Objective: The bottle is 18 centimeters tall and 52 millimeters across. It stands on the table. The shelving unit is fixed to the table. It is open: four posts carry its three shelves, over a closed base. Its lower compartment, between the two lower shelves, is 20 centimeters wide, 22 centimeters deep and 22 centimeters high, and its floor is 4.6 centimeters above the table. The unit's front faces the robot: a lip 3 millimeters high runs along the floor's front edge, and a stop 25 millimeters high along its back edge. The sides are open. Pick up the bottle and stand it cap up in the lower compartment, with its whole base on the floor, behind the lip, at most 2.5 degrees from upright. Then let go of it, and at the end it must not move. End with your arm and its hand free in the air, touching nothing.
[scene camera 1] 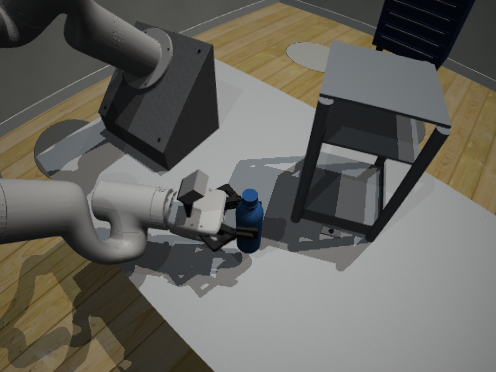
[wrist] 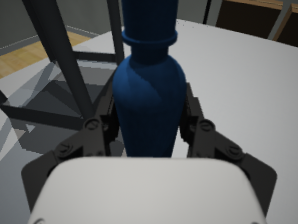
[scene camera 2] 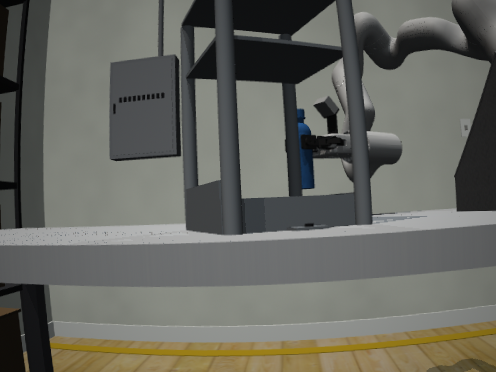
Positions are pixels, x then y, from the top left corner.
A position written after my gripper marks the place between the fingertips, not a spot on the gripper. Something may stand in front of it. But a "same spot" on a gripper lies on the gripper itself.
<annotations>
my gripper: scene camera 1; wrist; scene camera 2 293, 143
same spot on my gripper: (scene camera 1: 228, 234) = (wrist: 215, 139)
</annotations>
